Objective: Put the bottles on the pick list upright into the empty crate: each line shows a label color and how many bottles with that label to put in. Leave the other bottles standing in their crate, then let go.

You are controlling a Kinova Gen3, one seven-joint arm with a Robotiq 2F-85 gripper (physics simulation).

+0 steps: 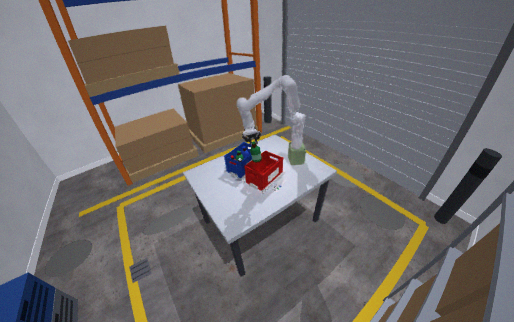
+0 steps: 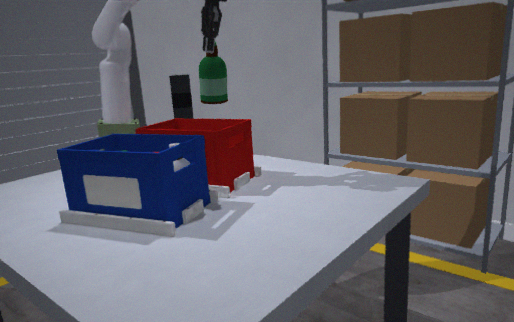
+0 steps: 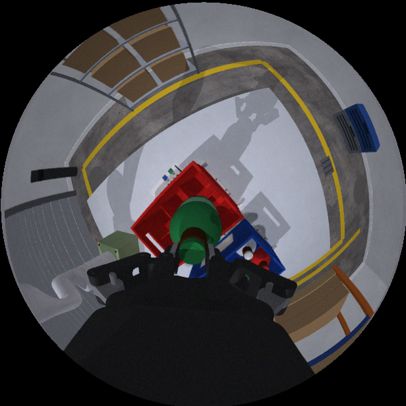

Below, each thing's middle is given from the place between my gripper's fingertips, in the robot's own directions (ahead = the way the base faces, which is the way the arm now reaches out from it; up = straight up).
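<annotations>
White crate strip (image 2: 158, 227): my gripper 33 cm to the left of it, 3 cm short of it, 36 cm above it.
</annotations>
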